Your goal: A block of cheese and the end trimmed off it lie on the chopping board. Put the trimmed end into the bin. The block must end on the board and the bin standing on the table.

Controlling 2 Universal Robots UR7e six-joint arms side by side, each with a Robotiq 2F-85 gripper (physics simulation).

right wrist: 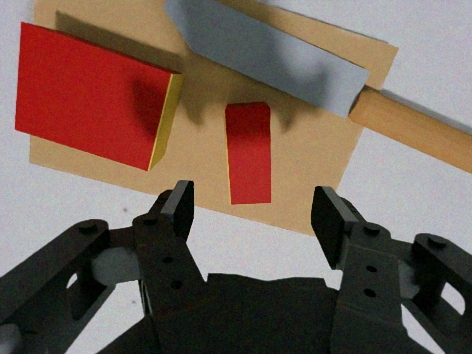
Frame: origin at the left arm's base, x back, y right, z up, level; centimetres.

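Where they show: right gripper, fingertip midpoint: point(253, 200).
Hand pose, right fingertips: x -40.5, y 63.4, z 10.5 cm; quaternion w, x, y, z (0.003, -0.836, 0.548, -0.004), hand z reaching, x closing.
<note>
After its pixels a point has its place.
The block of cheese point(90, 95) {x -40.4, y 74.4, z 5.6 cm}, red on top with a yellow cut face on its right, lies on the left part of the chopping board point(300, 180) {x -40.6, y 58.5, z 1.6 cm}. The trimmed end point(250, 155) {x -39.6, y 63.8, z 5.6 cm}, a narrow red piece with a thin yellow edge, lies on the board to the right of the block, apart from it. My right gripper point(253, 200) {x -40.5, y 63.4, z 10.5 cm} is open above the board's near edge, its fingers on either side of the near end of the trimmed end and not touching it. The bin and my left gripper do not show in this view.
A knife with a grey blade point(270, 55) {x -33.4, y 65.3, z 2.2 cm} lies across the far part of the board, beyond the trimmed end. Its wooden handle point(415, 127) {x -33.2, y 54.2, z 3.7 cm} reaches past the board's right edge over the pale table point(410, 210) {x -39.1, y 47.4, z 0.0 cm}. Shadows fall on the board and the blade.
</note>
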